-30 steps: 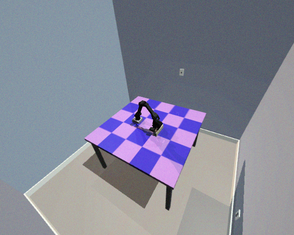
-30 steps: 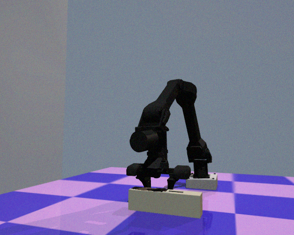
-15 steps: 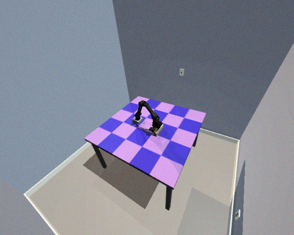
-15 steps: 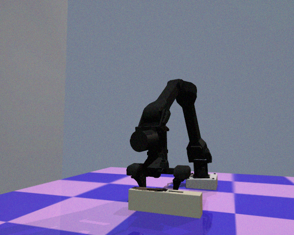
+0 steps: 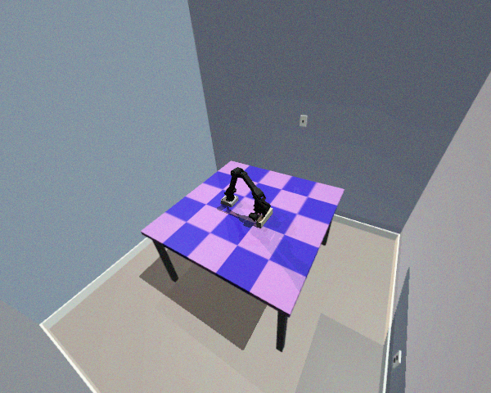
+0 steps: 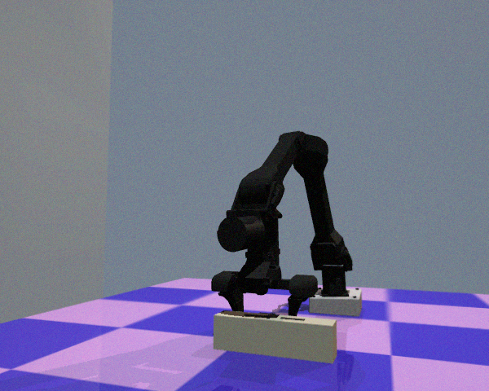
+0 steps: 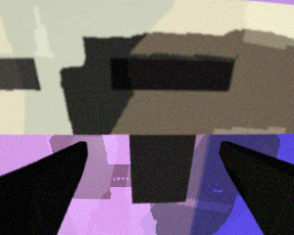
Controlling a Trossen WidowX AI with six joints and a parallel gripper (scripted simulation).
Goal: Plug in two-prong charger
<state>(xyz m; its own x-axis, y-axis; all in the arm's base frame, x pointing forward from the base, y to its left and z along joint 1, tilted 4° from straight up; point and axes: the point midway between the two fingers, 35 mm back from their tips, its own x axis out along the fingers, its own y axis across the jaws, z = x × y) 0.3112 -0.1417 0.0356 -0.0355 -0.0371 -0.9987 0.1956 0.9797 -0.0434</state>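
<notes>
My gripper tip is now 2 cm short of the black two-prong charger and 1 cm below it.
</notes>
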